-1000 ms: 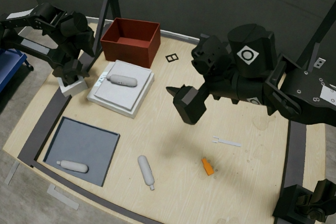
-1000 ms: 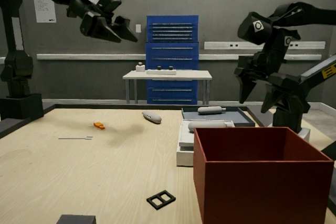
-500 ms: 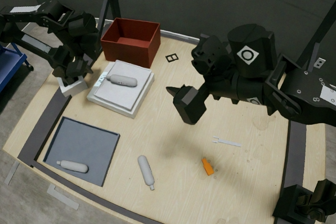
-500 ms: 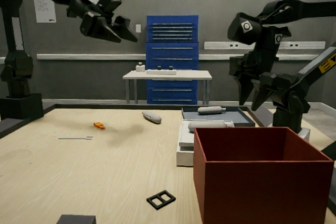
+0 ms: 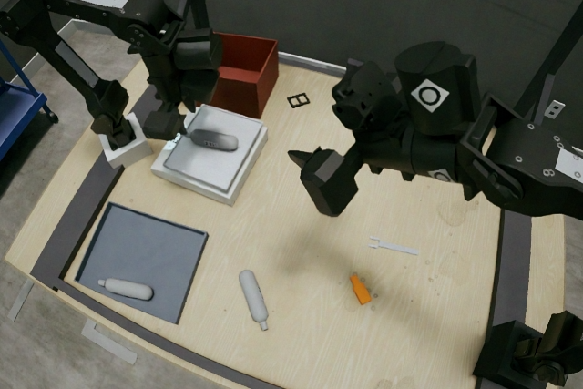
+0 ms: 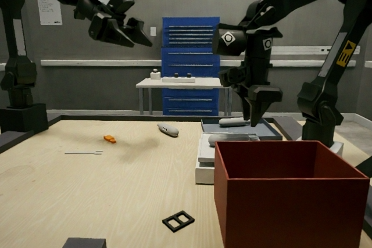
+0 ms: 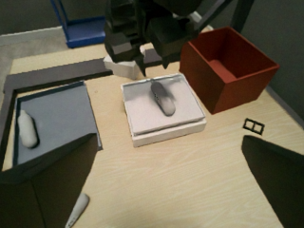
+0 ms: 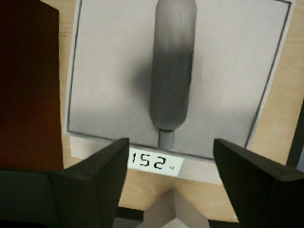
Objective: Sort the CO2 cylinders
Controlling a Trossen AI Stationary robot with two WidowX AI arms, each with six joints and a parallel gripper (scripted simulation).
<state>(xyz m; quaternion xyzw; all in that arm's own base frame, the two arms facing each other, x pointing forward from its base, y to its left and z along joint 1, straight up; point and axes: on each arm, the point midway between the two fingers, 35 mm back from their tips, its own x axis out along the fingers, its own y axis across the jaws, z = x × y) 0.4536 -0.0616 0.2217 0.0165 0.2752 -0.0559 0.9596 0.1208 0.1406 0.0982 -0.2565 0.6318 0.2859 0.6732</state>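
Now: right hand 10 mm past the scale plate, 40 mm to the right of it and 100 mm above it. The rest, counted from my right hand: grey tray: 260 mm ahead, 50 mm to the left, 140 mm below; red scrap bin: 200 mm behind, 60 mm to the right, 120 mm below; scale: 10 mm behind, 30 mm to the left, 120 mm below.
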